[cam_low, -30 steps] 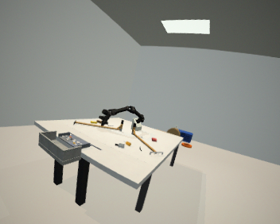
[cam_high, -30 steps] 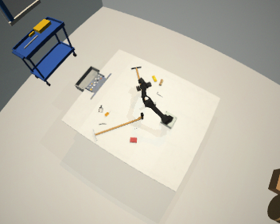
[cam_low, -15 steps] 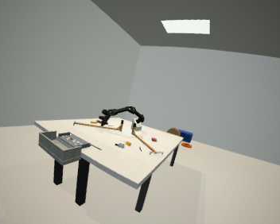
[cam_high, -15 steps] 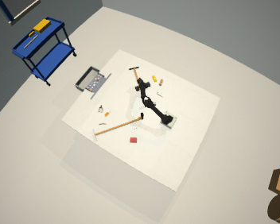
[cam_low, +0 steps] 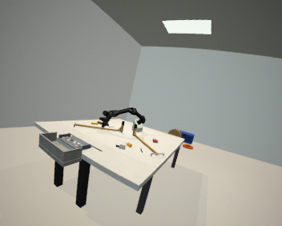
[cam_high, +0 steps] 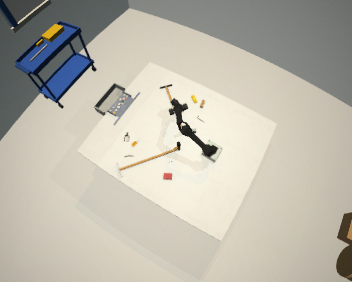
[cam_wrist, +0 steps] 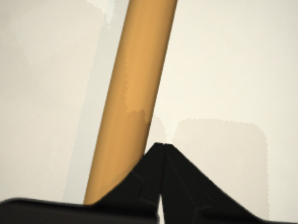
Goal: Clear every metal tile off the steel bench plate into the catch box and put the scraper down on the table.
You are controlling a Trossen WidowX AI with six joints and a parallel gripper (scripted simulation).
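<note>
The long scraper is 5 cm above my gripper tip and 3 cm ahead of it. Round my gripper tip: red block 61 cm to the left, 28 cm behind; yellow piece 22 cm to the right, 8 cm behind; long wooden-handled tool 57 cm to the left, 6 cm behind, 5 cm above.
</note>
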